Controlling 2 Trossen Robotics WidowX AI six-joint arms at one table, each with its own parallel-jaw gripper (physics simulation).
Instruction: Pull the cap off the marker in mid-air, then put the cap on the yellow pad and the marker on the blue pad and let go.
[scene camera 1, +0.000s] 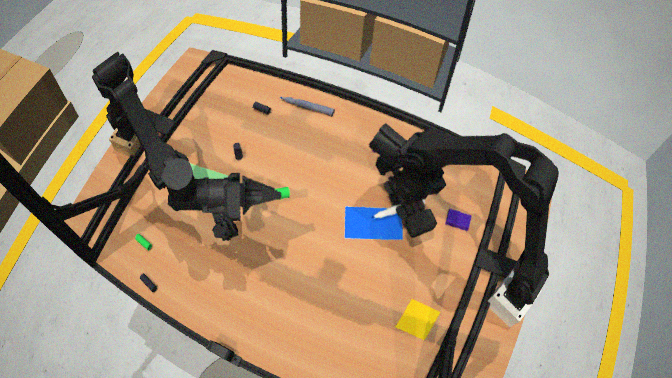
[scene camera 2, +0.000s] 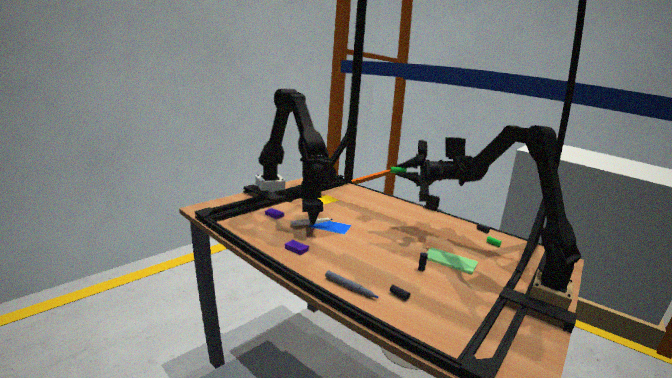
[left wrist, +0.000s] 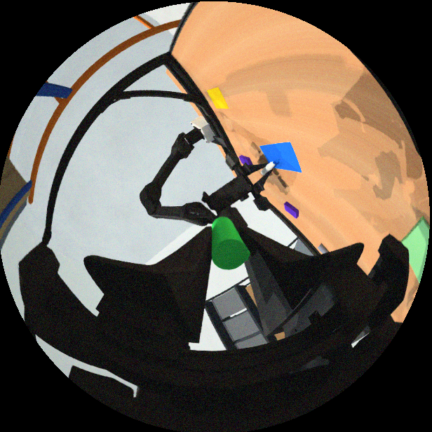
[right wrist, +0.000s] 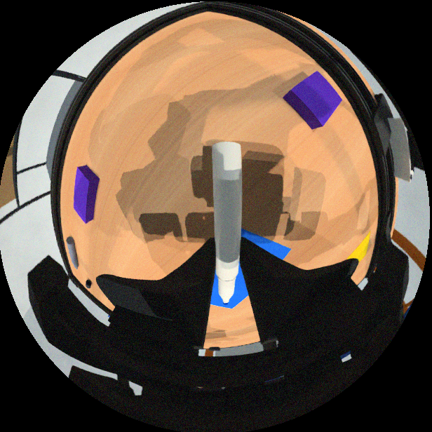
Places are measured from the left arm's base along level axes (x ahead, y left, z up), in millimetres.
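Where they show: left gripper, between the fingertips: (scene camera 1: 280, 194) (scene camera 2: 395, 170); right gripper, between the fingertips: (scene camera 1: 397, 210) (scene camera 2: 312, 223); left arm's base, origin of its link: (scene camera 1: 128, 129) (scene camera 2: 554, 283); right arm's base, origin of its link: (scene camera 1: 518, 293) (scene camera 2: 270, 177).
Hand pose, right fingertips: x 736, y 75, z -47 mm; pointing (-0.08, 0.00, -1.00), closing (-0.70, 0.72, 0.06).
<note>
Things, the pixels of their top centre, and the offset from my right fingertips. "spot": a spot on its surface instead.
- white tip end, a spot on its surface: (scene camera 1: 386, 212) (scene camera 2: 322, 218) spot: dx -21, dy -24, dz +20 mm
- blue pad, centre of its top: (scene camera 1: 374, 223) (scene camera 2: 329, 225) dx -38, dy -44, dz -8 mm
- yellow pad, centre of its top: (scene camera 1: 418, 319) (scene camera 2: 325, 199) dx +135, dy -229, dz -8 mm
- grey pen, centre of its top: (scene camera 2: 352, 282) (scene camera 1: 306, 102) dx -305, dy +198, dz +11 mm
- loose green cap, centre of its top: (scene camera 1: 142, 240) (scene camera 2: 494, 238) dx -520, dy -320, dz +12 mm
- light green pad, centre of its top: (scene camera 1: 204, 182) (scene camera 2: 451, 259) dx -443, dy -105, dz -1 mm
The green cap (scene camera 1: 284, 192) (scene camera 2: 398, 170) (left wrist: 230, 247) is off the marker, held in mid-air between the fingers of my left gripper (scene camera 1: 279, 194) (scene camera 2: 403, 170) (left wrist: 225, 231). The uncapped marker, with grey body and white tip end (scene camera 1: 386, 212) (scene camera 2: 324, 220) (left wrist: 269, 167) (right wrist: 227, 215), lies level in my shut right gripper (scene camera 2: 313, 223) (right wrist: 226, 242), low at the blue pad (scene camera 1: 360, 227) (scene camera 2: 338, 228) (left wrist: 287, 155) (right wrist: 265, 244). Its tip end is over the pad; contact is unclear. The right fingertips are hidden in scene camera 1. The yellow pad (scene camera 1: 418, 320) (scene camera 2: 328, 199) (left wrist: 218, 98) is bare.
Purple blocks (scene camera 1: 458, 220) (scene camera 2: 297, 247) lie near the blue pad. A grey pen (scene camera 1: 307, 106) (scene camera 2: 351, 285), several black caps (scene camera 1: 261, 107) (scene camera 2: 400, 292), a loose green cap (scene camera 1: 144, 242) (scene camera 2: 494, 242) and a light green pad (scene camera 1: 210, 173) (scene camera 2: 452, 260) are also on the table.
</note>
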